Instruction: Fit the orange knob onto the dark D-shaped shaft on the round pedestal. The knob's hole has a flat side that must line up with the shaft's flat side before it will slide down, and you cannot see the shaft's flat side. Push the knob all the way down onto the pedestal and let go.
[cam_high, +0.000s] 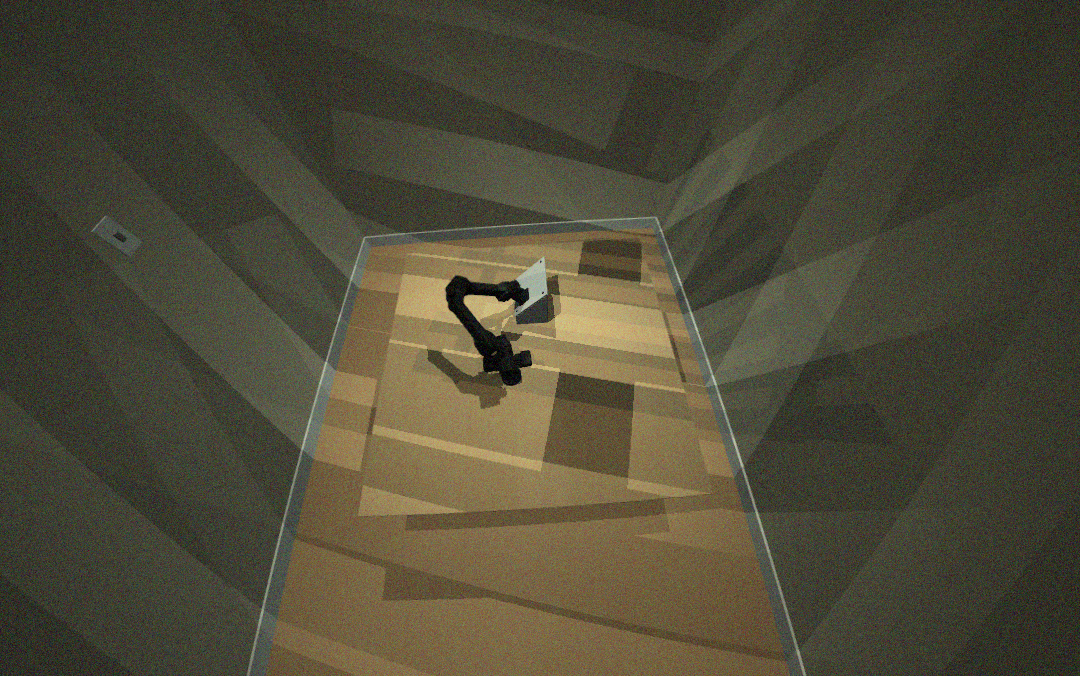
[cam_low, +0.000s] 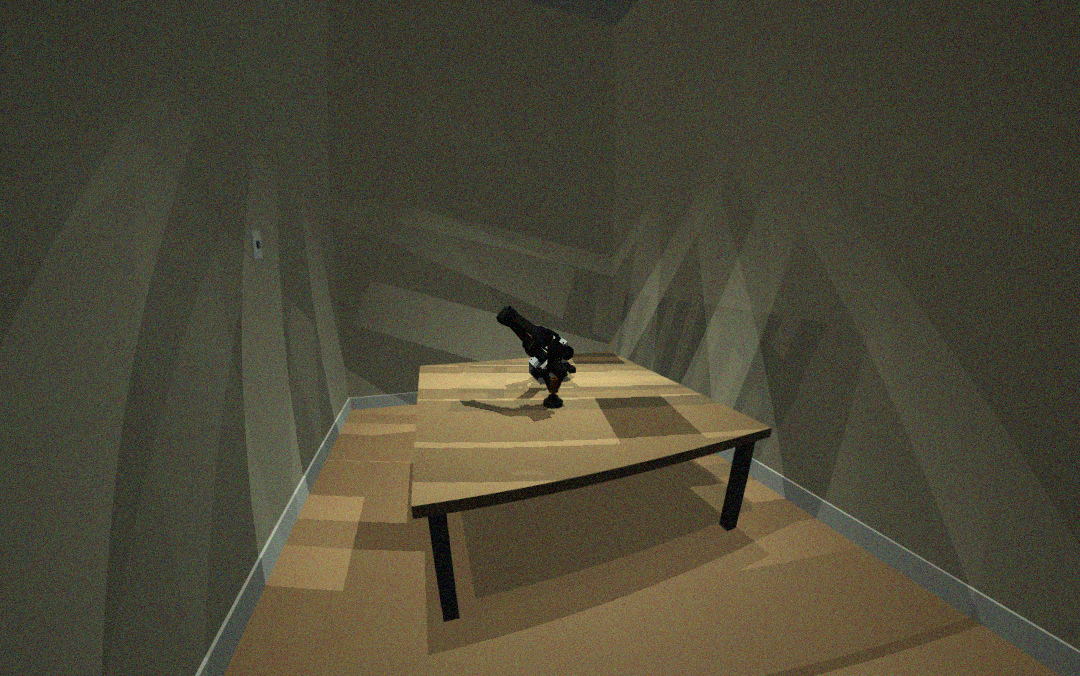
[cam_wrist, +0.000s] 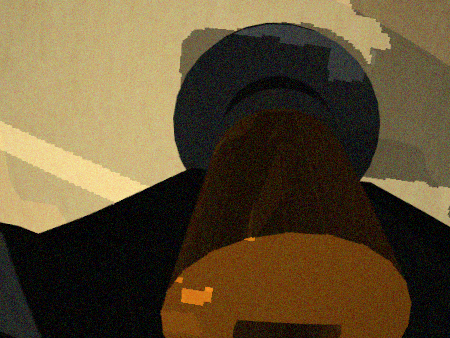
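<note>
My gripper tip is now 20 mm below the orange knob. Round my gripper tip: round dark pedestal: 40 mm below.
</note>
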